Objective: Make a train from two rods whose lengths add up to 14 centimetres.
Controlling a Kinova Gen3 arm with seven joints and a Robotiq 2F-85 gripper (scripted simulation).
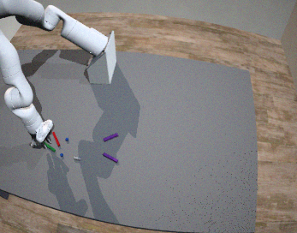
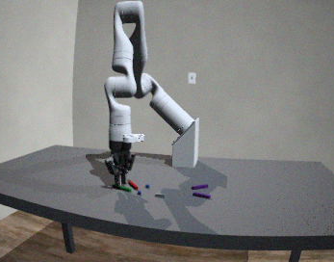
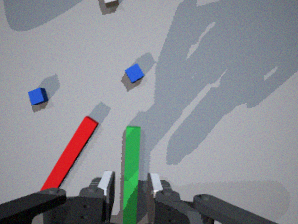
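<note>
My hand is 3 cm above the green rod. The rest, counted from my hand: red rod 4 cm behind, 3 cm below, 2 cm to the left; then grey rod 15 cm to the left, 3 cm below, 1 cm ahead.
</note>
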